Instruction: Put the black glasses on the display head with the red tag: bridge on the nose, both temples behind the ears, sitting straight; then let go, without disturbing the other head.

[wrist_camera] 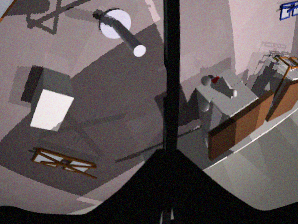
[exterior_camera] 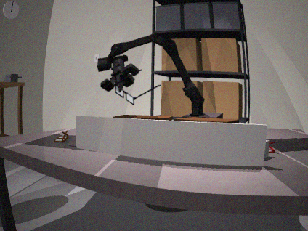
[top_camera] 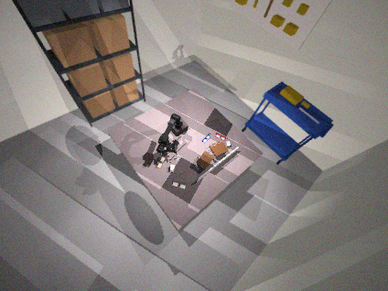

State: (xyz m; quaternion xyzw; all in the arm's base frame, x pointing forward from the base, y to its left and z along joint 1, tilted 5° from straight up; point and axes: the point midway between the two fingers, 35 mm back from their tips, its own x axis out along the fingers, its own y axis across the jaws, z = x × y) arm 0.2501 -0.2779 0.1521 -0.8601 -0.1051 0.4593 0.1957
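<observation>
The peg is 30 mm to the left of my gripper tip and 170 mm below it. Also, from my gripper tip: white wall 340 mm ahead, 330 mm to the left, 140 mm below.
</observation>
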